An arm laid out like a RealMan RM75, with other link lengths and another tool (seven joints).
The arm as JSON. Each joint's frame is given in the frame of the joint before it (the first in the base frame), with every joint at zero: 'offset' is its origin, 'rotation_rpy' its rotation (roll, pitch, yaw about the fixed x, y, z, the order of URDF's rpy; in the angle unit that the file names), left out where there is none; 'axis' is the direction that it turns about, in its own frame. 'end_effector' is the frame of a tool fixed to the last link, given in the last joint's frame.
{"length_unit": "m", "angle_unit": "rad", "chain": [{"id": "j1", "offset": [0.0, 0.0, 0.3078], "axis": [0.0, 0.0, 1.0]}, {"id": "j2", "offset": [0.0, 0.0, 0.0], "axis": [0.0, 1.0, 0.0]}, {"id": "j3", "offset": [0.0, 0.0, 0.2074], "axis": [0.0, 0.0, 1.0]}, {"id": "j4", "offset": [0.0, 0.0, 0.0], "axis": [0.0, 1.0, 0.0]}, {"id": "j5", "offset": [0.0, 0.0, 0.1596], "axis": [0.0, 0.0, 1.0]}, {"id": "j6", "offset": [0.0, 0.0, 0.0], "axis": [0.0, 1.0, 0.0]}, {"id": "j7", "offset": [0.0, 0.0, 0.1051], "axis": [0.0, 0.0, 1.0]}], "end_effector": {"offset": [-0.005, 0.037, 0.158], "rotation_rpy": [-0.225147, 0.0, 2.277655]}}
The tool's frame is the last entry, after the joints.
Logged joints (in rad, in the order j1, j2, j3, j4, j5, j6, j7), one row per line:
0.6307 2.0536 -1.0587 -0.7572 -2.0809 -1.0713 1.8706
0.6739 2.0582 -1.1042 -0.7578 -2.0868 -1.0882 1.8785
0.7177 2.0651 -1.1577 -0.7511 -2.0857 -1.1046 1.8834
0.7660 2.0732 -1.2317 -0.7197 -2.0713 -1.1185 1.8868
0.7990 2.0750 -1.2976 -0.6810 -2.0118 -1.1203 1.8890
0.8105 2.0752 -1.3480 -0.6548 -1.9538 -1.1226 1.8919
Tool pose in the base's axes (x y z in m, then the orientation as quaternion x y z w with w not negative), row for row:
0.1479 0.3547 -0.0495 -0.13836 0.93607 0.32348 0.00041
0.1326 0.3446 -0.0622 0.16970 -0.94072 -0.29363 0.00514
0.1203 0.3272 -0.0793 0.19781 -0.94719 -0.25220 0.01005
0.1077 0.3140 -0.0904 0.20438 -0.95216 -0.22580 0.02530
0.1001 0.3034 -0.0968 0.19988 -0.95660 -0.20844 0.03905
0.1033 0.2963 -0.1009 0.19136 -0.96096 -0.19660 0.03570
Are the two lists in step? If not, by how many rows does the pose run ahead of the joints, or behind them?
The pose runs 1 row ahead of the joints: the pose in row i belongs to the joints in row i + 1.
